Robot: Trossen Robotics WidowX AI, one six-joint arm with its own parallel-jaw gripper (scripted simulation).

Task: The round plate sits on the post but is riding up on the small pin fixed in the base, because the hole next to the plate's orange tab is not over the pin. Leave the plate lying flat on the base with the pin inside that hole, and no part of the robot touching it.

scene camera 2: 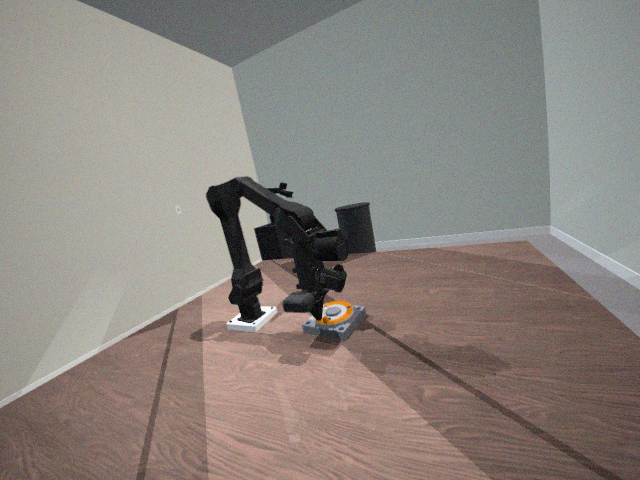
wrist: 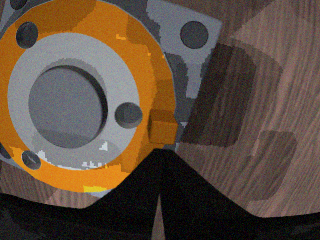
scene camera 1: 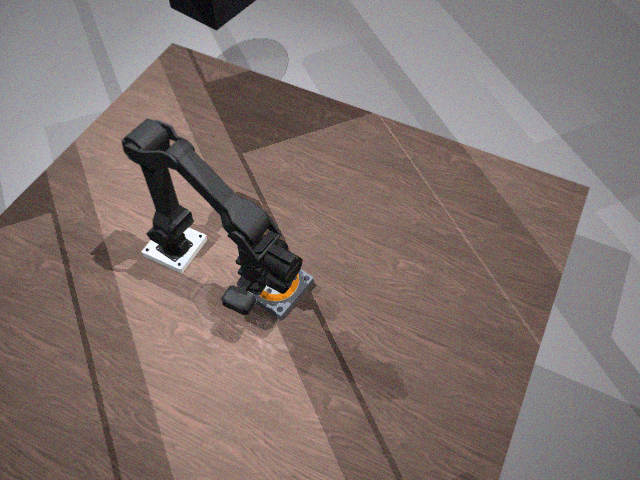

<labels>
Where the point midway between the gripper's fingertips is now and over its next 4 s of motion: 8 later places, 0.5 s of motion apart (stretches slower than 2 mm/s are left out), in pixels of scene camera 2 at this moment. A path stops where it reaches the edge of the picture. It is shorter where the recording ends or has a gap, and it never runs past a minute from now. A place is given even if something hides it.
My gripper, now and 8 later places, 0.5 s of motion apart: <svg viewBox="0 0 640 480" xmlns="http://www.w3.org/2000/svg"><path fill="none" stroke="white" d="M319 320L325 321L333 320L342 317L348 313L351 309L352 304L348 300L344 297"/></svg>
</labels>
